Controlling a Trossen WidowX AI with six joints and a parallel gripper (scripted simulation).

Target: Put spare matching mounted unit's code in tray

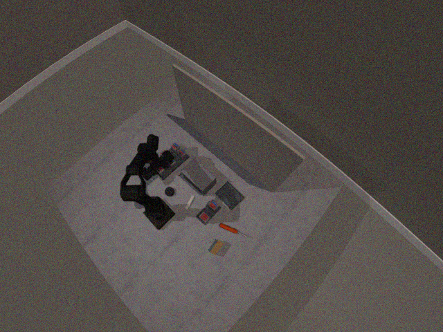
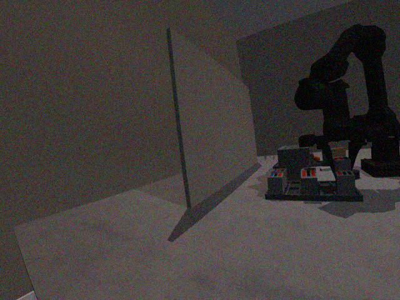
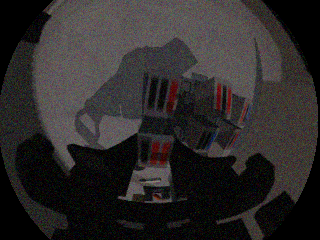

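My gripper tip is now 9 cm short of the dark square tray, 39 cm to the left of it and 4 cm above it. Also, from my gripper tip: tan card 17 cm behind, 48 cm to the right, 2 cm below; tall thin panel 30 cm ahead, 24 cm to the right, 18 cm above; grey box 8 cm ahead, 19 cm to the right, 1 cm above.
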